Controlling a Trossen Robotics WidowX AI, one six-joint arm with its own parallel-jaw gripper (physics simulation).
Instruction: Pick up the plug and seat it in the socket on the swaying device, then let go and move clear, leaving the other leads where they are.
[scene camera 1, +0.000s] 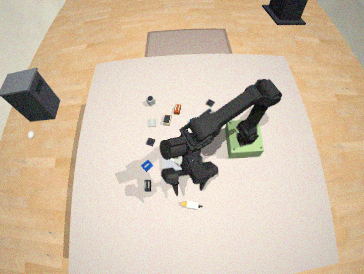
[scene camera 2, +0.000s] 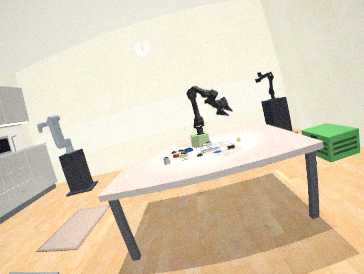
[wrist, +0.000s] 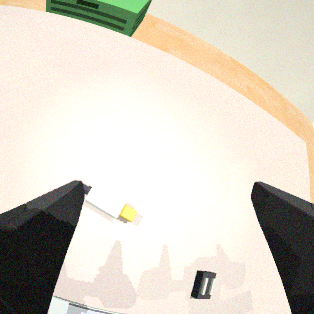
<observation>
My gripper (scene camera 1: 189, 193) is open and holds nothing.
My gripper shows as well in the wrist view (wrist: 170, 190).
</observation>
